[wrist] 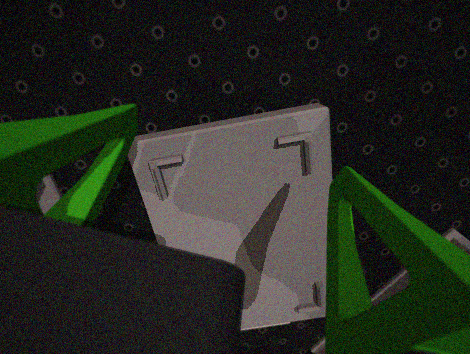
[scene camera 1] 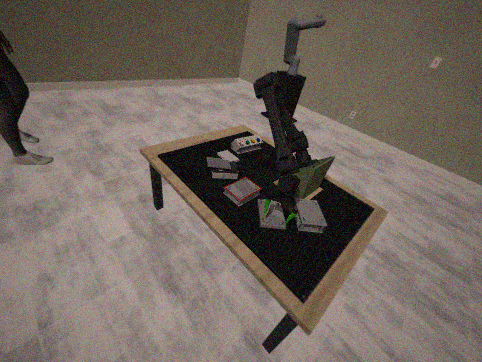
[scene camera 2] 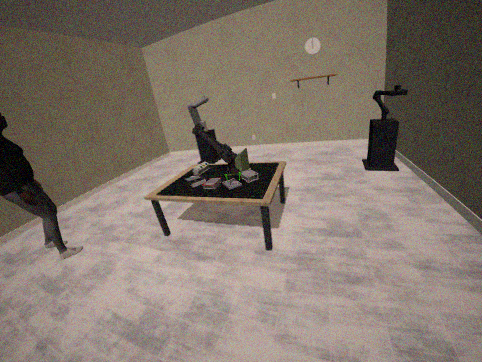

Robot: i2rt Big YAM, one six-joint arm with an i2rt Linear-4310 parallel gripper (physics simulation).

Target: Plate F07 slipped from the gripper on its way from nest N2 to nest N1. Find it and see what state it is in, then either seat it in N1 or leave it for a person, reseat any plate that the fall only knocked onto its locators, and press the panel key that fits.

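Frame: origin at the arm's base, x ahead, y left, z up, level; millimetres.
Seen in the pictures: gripper, fingertip midpoint: (wrist: 241, 147) (scene camera 1: 274, 219) (scene camera 2: 233, 181); arm's base, origin of the base link: (scene camera 1: 305, 165) (scene camera 2: 235, 159).
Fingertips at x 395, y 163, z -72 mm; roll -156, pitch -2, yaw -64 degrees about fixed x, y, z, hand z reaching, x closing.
Note:
Pixels of each thing's middle, then the offset from my fingertips to it. "spot": a spot on its surface instead.
- light grey nest, body centre: (wrist: 246, 235) (scene camera 1: 271, 213) (scene camera 2: 231, 183) 53 mm back, 58 mm right, 45 mm down
- red-edged unit, body centre: (scene camera 1: 242, 190) (scene camera 2: 212, 183) 22 mm back, 245 mm right, 35 mm down
- grey plate, body centre: (scene camera 1: 218, 163) 2 mm ahead, 447 mm right, 16 mm up
- lighter block, surface spot: (scene camera 1: 225, 175) spot: 9 mm back, 385 mm right, 31 mm down
- panel, body centre: (scene camera 1: 247, 143) (scene camera 2: 201, 168) 353 mm back, 608 mm right, 16 mm down
- pale flat piece, body centre: (scene camera 1: 228, 156) 154 mm back, 560 mm right, 51 mm down
My gripper (scene camera 1: 280, 209) (scene camera 2: 233, 176) (wrist: 241, 147) is open, its green fingers apart above a light grey nest (scene camera 1: 271, 220) (scene camera 2: 232, 185) (wrist: 225, 175). Raised L-shaped corner locators show on that nest, with no plate on them; the dark wrist housing hides its lower left part in the wrist view. A grey plate on a nest (scene camera 1: 311, 214) (scene camera 2: 249, 175) is to the right. A red-edged unit (scene camera 1: 242, 189) (scene camera 2: 211, 184) is to the left. Farther left, a grey plate (scene camera 1: 221, 163) appears raised over a lighter block (scene camera 1: 225, 175). Labels, including F07, N1 and N2, are unreadable.
A panel (scene camera 1: 247, 143) (scene camera 2: 201, 168) with coloured keys stands at the far left. A pale flat piece (scene camera 1: 228, 156) lies near it. An olive upright board (scene camera 1: 316, 176) (scene camera 2: 242, 159) stands close beside the arm. A person (scene camera 1: 11, 105) (scene camera 2: 30, 195) stands off the table's left side.

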